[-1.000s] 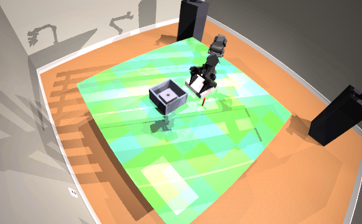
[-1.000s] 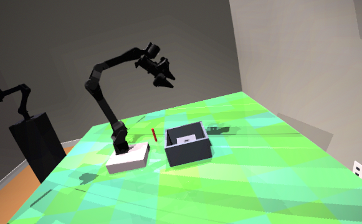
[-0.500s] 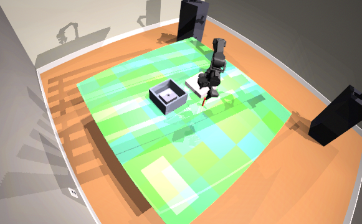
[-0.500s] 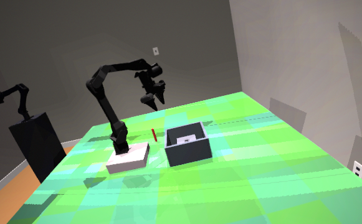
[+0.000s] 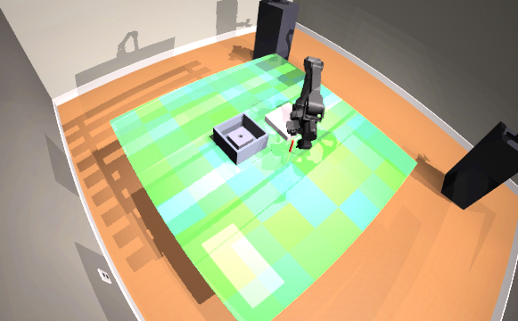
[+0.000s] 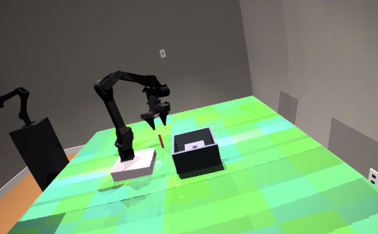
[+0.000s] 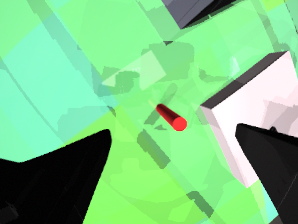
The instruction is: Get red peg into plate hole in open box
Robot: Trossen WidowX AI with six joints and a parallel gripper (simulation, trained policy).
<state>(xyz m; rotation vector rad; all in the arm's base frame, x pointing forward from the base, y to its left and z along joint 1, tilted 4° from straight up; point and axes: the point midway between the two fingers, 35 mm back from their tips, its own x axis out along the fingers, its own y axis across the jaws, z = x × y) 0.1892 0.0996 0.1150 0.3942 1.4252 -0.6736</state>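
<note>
Now: gripper tip 10 mm past the red peg, 10 mm to the left of it and 70 mm above it. Round my gripper tip: dark box (130 mm ahead, 220 mm to the right, 80 mm below).
</note>
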